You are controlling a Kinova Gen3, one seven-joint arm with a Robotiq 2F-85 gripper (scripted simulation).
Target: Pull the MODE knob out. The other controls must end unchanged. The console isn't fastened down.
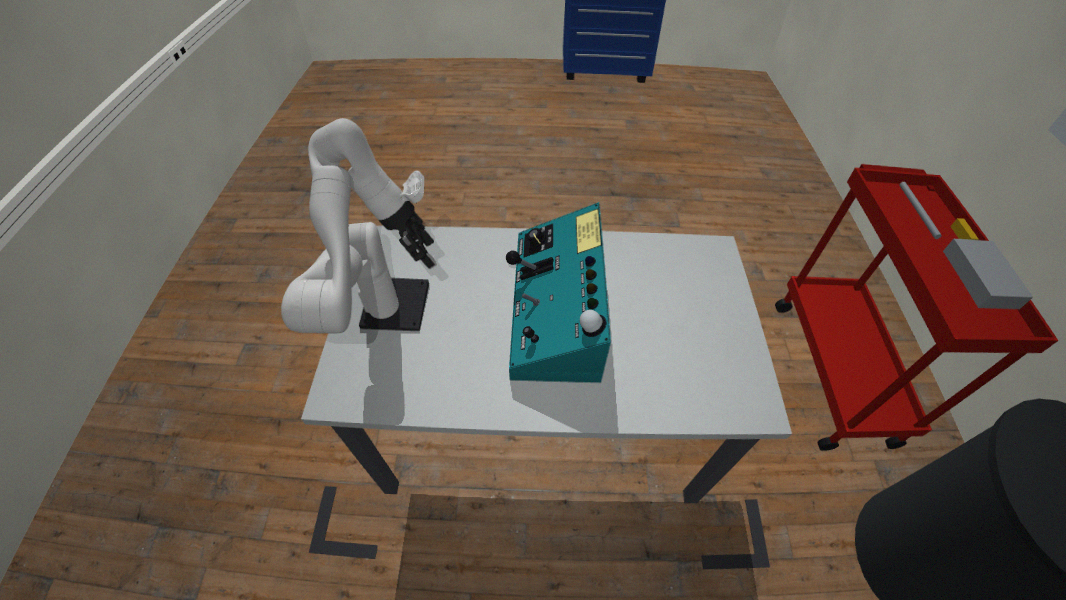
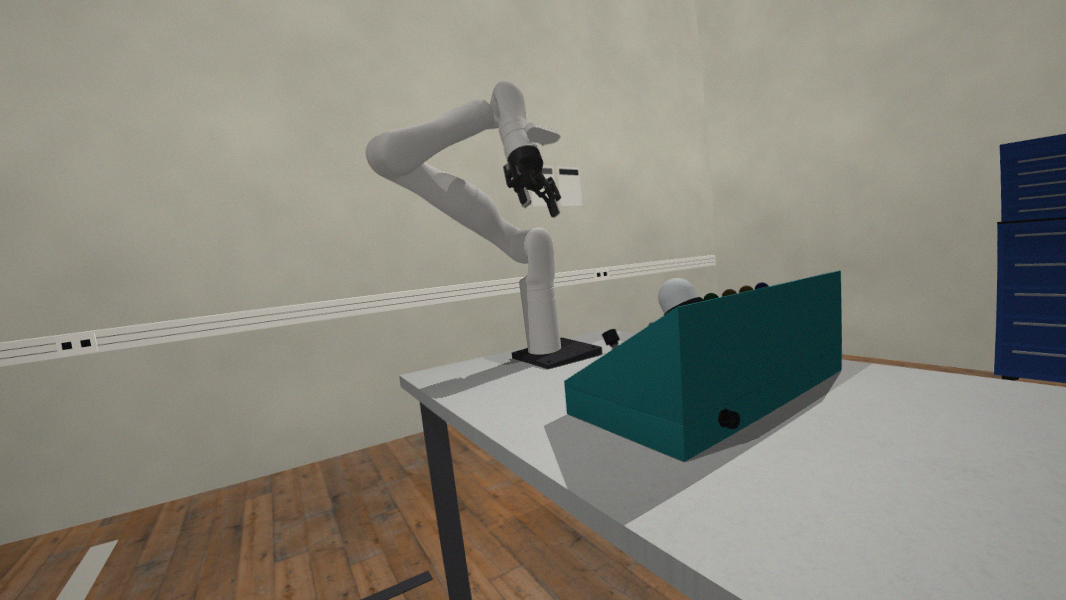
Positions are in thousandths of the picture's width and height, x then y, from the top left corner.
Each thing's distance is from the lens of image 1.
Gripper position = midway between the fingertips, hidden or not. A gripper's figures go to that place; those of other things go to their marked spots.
gripper (image 1: 406,424): 1.12 m
teal sloped console (image 1: 526,546): 1.26 m
